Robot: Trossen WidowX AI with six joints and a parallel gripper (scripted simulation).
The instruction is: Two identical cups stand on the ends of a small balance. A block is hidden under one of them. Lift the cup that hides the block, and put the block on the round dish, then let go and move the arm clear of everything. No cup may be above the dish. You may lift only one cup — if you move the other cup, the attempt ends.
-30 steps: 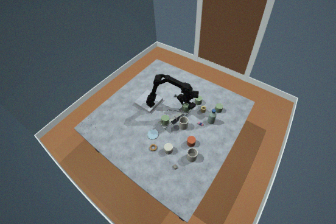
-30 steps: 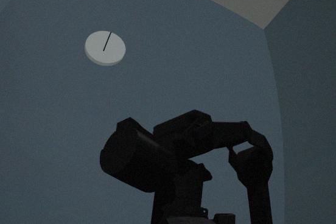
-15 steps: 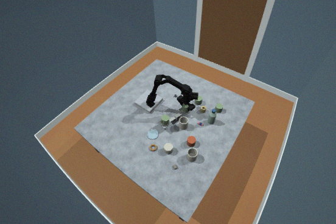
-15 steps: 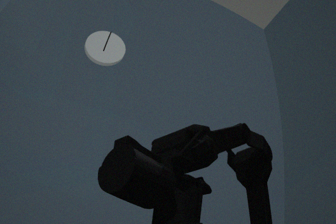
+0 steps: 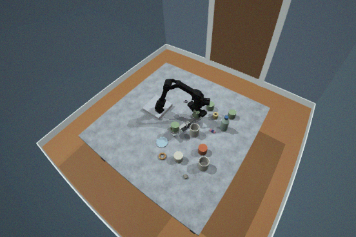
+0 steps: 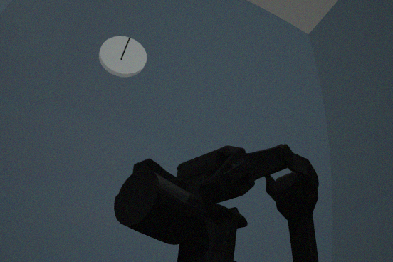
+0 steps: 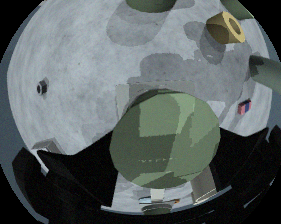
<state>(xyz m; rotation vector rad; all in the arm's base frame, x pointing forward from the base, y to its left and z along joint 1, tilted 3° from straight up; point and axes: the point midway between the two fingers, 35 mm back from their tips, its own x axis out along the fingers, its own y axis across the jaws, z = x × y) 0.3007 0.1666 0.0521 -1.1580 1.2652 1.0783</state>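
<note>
Now: the small balance 130 mm to the right of my gripper tip, 10 mm below it and 10 mm behind it. From my gripper tip the other things lie so: green bottle 260 mm ahead, 70 mm above, 60 mm to the left; yellow ring 130 mm ahead, 110 mm to the left, 20 mm below; teal block right at my gripper tip.
</note>
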